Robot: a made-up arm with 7 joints.
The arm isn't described. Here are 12 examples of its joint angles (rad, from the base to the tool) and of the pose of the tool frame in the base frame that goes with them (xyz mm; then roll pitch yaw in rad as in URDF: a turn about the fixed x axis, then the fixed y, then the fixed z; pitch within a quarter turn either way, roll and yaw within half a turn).
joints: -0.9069 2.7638 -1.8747 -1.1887 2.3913 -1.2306 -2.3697
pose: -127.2 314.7 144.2 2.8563 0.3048 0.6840
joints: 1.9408 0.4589 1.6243 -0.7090 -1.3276 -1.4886 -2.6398
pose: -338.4 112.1 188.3 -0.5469 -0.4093 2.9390
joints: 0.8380 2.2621 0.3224 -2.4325 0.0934 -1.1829 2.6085
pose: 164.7 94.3 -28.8 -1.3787 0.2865 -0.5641
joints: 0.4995 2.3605 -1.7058 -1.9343 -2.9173 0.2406 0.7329
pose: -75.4 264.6 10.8 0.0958 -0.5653 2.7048
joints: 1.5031 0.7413 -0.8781 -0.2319 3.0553 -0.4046 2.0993
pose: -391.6 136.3 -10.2 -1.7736 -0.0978 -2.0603
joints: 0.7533 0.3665 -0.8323 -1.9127 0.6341 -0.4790 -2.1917
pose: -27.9 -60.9 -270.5 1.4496 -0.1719 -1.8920
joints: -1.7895 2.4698 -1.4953 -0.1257 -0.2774 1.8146 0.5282
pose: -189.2 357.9 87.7 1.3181 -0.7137 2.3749
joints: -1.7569 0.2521 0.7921 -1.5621 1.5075 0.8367 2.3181
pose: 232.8 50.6 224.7 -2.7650 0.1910 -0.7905
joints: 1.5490 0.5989 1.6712 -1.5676 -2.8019 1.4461 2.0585
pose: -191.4 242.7 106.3 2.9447 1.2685 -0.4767
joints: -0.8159 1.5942 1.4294 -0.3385 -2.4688 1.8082 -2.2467
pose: 56.7 397.5 101.5 -2.0097 1.3047 -1.7163
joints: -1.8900 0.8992 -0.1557 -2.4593 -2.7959 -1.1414 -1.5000
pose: 42.5 -32.9 179.3 3.0200 -0.6242 1.9898
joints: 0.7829 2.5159 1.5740 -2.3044 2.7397 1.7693 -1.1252
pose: 151.0 -52.1 143.4 -0.4794 -0.1407 -2.4960
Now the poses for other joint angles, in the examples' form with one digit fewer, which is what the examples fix.
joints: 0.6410 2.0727 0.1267 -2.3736 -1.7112 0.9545 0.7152
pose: 158 123 -30 1.965 0.902 -2.127
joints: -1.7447 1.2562 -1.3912 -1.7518 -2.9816 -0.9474 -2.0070
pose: 286 10 98 1.927 -0.983 -1.847
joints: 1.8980 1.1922 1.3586 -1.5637 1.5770 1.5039 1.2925
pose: -27 317 76 0.268 -0.412 2.065
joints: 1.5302 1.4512 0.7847 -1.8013 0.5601 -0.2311 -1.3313
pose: 45 287 -52 0.861 0.694 -1.911
